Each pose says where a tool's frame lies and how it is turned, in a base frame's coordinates. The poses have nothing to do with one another.
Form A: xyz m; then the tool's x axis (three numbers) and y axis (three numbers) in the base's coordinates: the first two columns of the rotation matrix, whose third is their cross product.
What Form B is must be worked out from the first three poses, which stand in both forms.
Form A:
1: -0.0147 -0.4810 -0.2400 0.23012 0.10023 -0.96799 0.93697 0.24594 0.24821
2: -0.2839 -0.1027 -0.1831 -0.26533 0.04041 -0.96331 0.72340 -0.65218 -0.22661
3: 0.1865 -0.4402 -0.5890 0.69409 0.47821 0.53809 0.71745 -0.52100 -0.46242
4: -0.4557 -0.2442 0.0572 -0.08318 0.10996 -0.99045 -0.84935 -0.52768 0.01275
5: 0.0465 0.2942 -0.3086 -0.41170 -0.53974 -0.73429 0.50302 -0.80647 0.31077
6: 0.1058 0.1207 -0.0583 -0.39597 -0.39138 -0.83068 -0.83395 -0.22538 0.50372
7: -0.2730 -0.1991 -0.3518 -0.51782 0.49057 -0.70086 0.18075 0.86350 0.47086
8: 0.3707 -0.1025 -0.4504 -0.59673 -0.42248 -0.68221 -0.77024 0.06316 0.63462
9: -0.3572 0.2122 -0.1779 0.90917 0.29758 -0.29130 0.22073 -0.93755 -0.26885
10: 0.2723 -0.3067 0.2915 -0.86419 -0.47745 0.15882 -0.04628 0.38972 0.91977
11: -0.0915 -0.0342 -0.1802 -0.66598 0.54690 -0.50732 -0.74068 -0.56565 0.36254
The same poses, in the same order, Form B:
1: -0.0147 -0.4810 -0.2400 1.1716 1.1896 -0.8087
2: -0.2839 -0.1027 -0.1831 1.5274 0.9385 -1.9669
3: 0.1865 -0.4402 -0.5890 -2.2214 -0.9097 -0.4544
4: -0.4557 -0.2442 0.0572 -1.4717 0.8325 1.7020
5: 0.0465 0.2942 -0.3086 1.1745 -0.0545 -2.2180
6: 0.1058 0.1207 -0.0583 -1.4527 1.6690 1.6550
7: -0.2730 -0.1991 -0.3518 0.4859 2.1115 0.4256
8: 0.3707 -0.1025 -0.4504 -1.1974 2.0310 1.5449
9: -0.3572 0.2122 -0.1779 -2.8419 -0.3913 0.4864
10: 0.2723 -0.3067 0.2915 0.4519 -2.2543 -1.4730
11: -0.0915 -0.0342 -0.1802 -0.4403 0.7237 2.2260
